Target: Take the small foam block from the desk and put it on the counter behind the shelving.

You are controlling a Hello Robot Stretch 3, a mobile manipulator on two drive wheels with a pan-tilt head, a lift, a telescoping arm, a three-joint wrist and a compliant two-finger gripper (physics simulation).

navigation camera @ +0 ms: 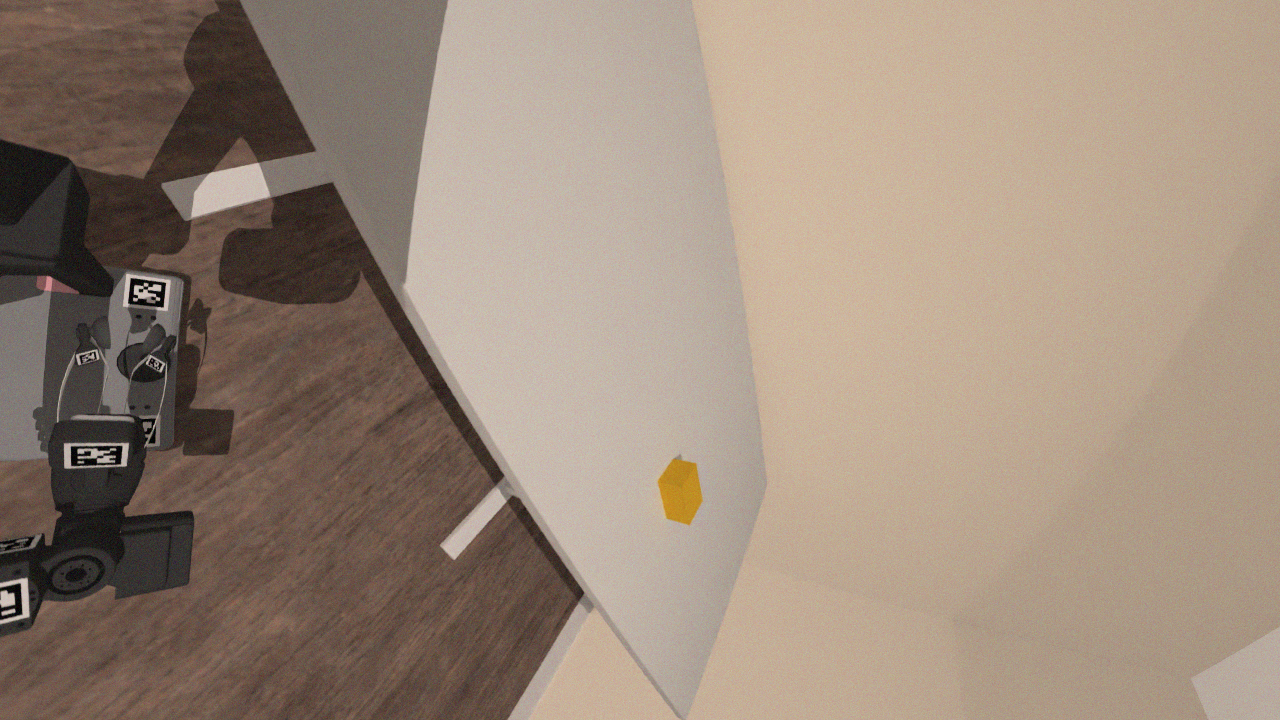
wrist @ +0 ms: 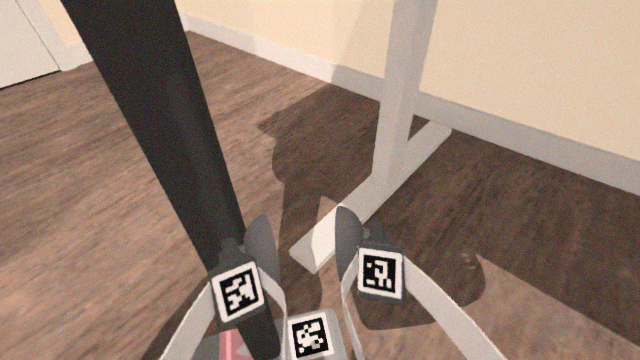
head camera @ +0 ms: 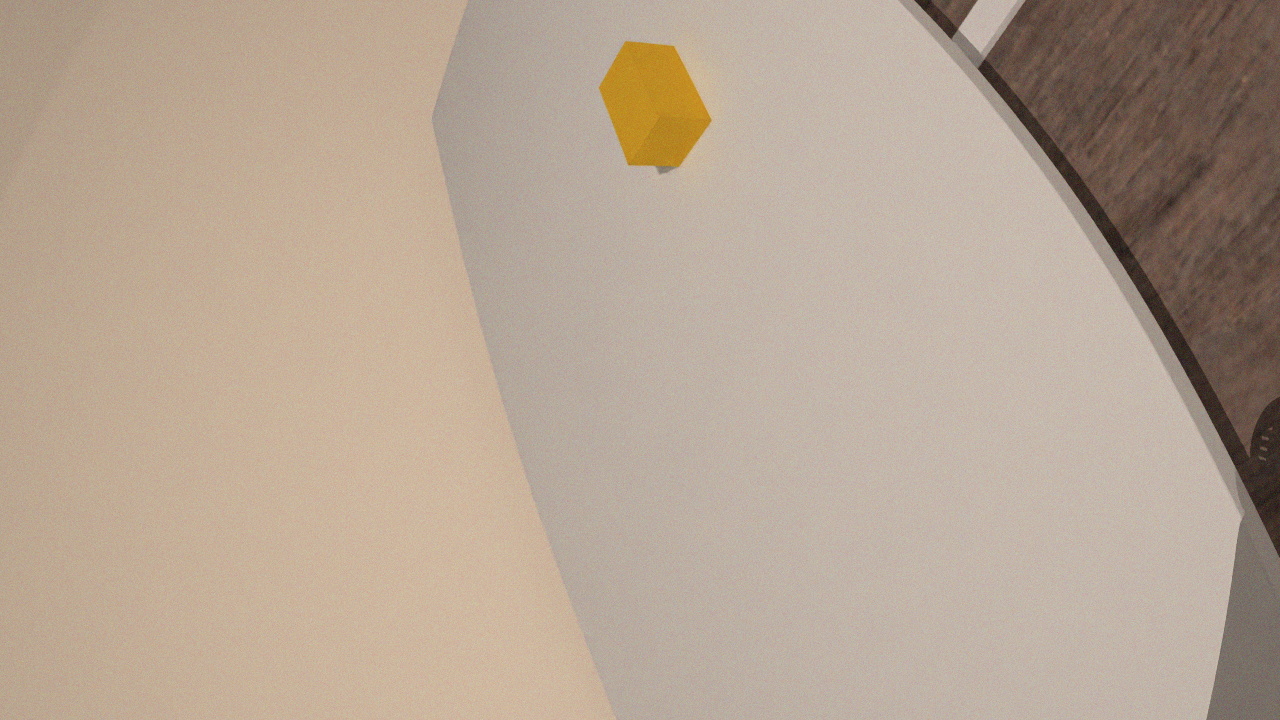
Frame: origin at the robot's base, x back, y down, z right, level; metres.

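Seen in the pictures: gripper, fingertip midpoint: [navigation camera: 132,323] [wrist: 303,236].
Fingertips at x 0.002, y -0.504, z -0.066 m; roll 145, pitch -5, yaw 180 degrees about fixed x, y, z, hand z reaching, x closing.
Pixels of each thing's top centre, then the offset from my fingertips to it. "*": a spot on its surface instead. Level surfaces: height alone.
- block at its top centre: [head camera: 626,100] [navigation camera: 692,494] dx -0.619, dy -0.492, dz +0.228 m
- white desk at its surface level: dy -0.447 m
- white desk leg at a spot on its surface: [wrist: 395,100] * dx -0.277, dy +0.206, dz -0.451 m
The small foam block is yellow. The block [head camera: 648,94] [navigation camera: 680,492] stands on the white desk [head camera: 805,376] [navigation camera: 581,268], toward one end and near the wall; it shows at the top of the head view and low right of centre in the navigation view. My gripper [navigation camera: 127,338] [wrist: 303,236] is open, its fingertips apart with no object between them. It is over my base, beside the desk's long front edge and well away from the block. The counter and the shelving do not show in these views.
A white desk leg [wrist: 395,100] with its foot [wrist: 325,240] stands beyond the fingers in the wrist view. The black mast [wrist: 160,115] runs down the left there. The beige wall [head camera: 250,358] [navigation camera: 984,313] borders the desk's rear. A white door [wrist: 25,45] shows at upper left.
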